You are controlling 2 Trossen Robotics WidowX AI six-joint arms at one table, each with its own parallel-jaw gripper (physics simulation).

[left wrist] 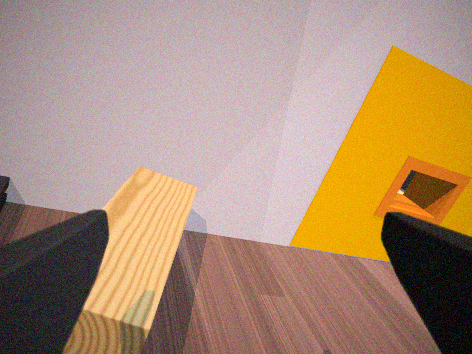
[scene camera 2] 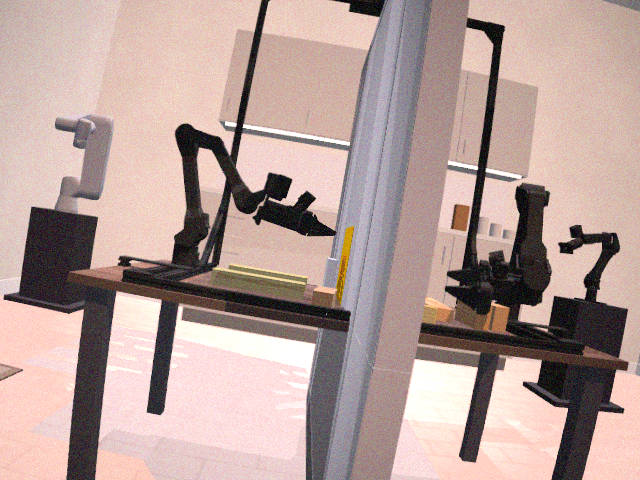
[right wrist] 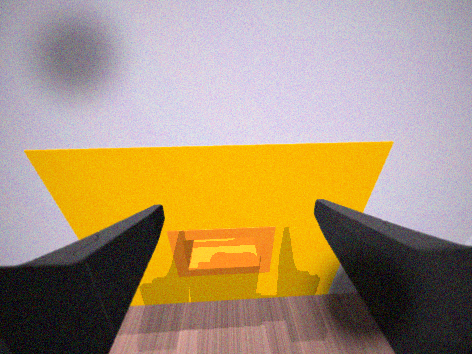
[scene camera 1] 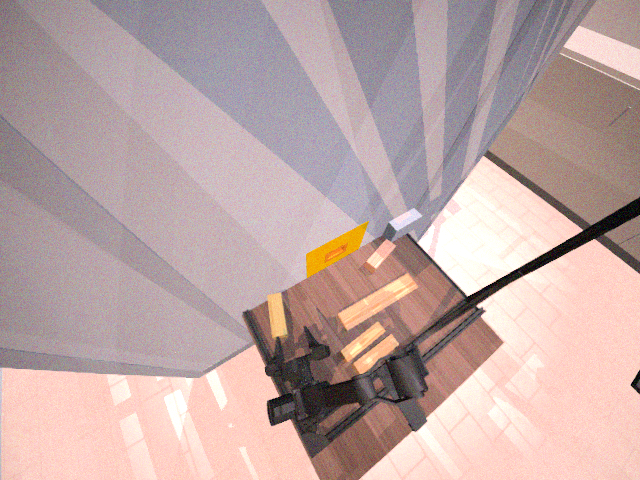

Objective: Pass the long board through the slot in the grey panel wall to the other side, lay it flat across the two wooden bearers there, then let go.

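Frame: origin at the left arm's base, x right, y ahead, z up, level; centimetres.
Seen in the pictures: left gripper, fingertip midpoint: (left wrist: 248, 224) (scene camera 2: 445, 280) (scene camera 1: 291, 331); right gripper, fingertip midpoint: (scene camera 2: 334, 234) (right wrist: 240, 208); right arm's base at its link origin: (scene camera 2: 183, 266).
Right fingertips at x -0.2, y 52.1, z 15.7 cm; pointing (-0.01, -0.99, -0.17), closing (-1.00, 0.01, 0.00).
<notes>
Offsets run from my right fingertips to a thing's middle. "*": to the spot under its first point.
The long board @(dx +6.2, dy -31.1, dz -16.0 cm) (scene camera 1: 377, 301) lies flat on the left arm's side of the grey panel wall (scene camera 1: 232, 180) (scene camera 2: 403, 206). The orange-rimmed slot @(* dx +2.2, dy -8.5, dz -10.9 cm) (scene camera 1: 336, 253) (left wrist: 434, 171) (right wrist: 220, 233) is in a yellow plate (scene camera 1: 316, 261) (scene camera 2: 345, 258) (left wrist: 350, 175) (right wrist: 200, 185). Two wooden bearers @(dx -8.6, dy +17.5, dz -15.8 cm) (scene camera 2: 258, 284) lie on the far side, left of the wall in scene camera 2. My left gripper (scene camera 1: 293, 333) (scene camera 2: 448, 282) (left wrist: 248, 224) is open and empty, near the end of a separate wooden block @(dx -27.7, dy -16.5, dz -15.2 cm) (scene camera 1: 277, 315) (left wrist: 145, 240). My right gripper (scene camera 2: 334, 234) (right wrist: 240, 208) is open and empty, facing the plate above slot height.
Two shorter wooden pieces @(dx -8.1, dy -39.0, dz -14.5 cm) (scene camera 1: 363, 342) @(dx -6.8, dy -44.3, dz -14.5 cm) (scene camera 1: 376, 354) lie beside the long board. A small wooden block @(dx +18.2, dy -17.0, dz -15.2 cm) (scene camera 1: 379, 255) and a grey-blue block @(* dx +33.2, dy -12.5, dz -7.8 cm) (scene camera 1: 405, 222) are near the wall. Another wooden block @(dx -23.1, dy +1.0, dz -15.4 cm) (scene camera 2: 324, 296) sits by the wall on the right arm's side. A black frame post (scene camera 2: 483, 139) rises behind.
</notes>
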